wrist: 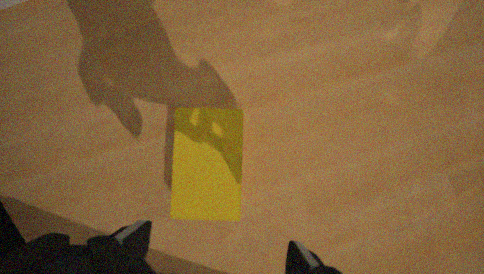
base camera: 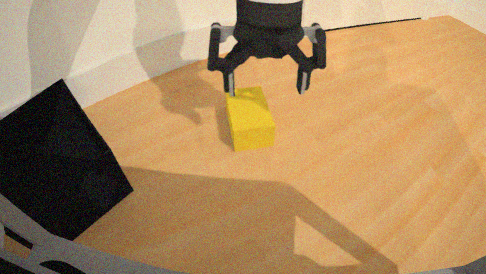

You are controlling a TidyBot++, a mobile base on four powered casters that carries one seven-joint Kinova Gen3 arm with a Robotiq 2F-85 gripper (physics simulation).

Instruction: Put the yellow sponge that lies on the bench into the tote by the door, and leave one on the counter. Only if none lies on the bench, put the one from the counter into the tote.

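Places are measured from the arm's base along level axes (x up, y left, z back), in centimetres.
Pixels of known places: gripper, fingertip midpoint: [wrist: 218, 246] [base camera: 267, 91].
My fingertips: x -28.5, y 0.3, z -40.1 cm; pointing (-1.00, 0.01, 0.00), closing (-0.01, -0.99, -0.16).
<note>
Ahead of a thing's pixels: the offset from my fingertips to its middle. Level surfaces: height alone.
A yellow sponge @(dy +2.9, dx -8.9, dz -4.3 cm) [base camera: 251, 112] [wrist: 206, 175] lies flat on the wooden floor @(dx -11.1 cm) [base camera: 350, 150] [wrist: 350, 175]. My gripper [base camera: 266, 93] [wrist: 218, 246] is open and empty, pointing down above the floor. In the base camera view its left fingertip overlaps the sponge's far left corner, and the right fingertip is to the right of the sponge. In the wrist view the whole top of the sponge shows beyond the fingertips, between their lines but nearer the left one. The bench, the counter and the tote cannot be made out in these views.
A black box-like object @(dy +37.6, dx -6.1, dz +10.1 cm) [base camera: 62, 160] stands at the left in the base camera view. A pale wall [base camera: 105, 30] with a baseboard runs behind the sponge. Parts of the grey and black base show along the lower edge. Shadows of the arm fall across the floor and sponge.
</note>
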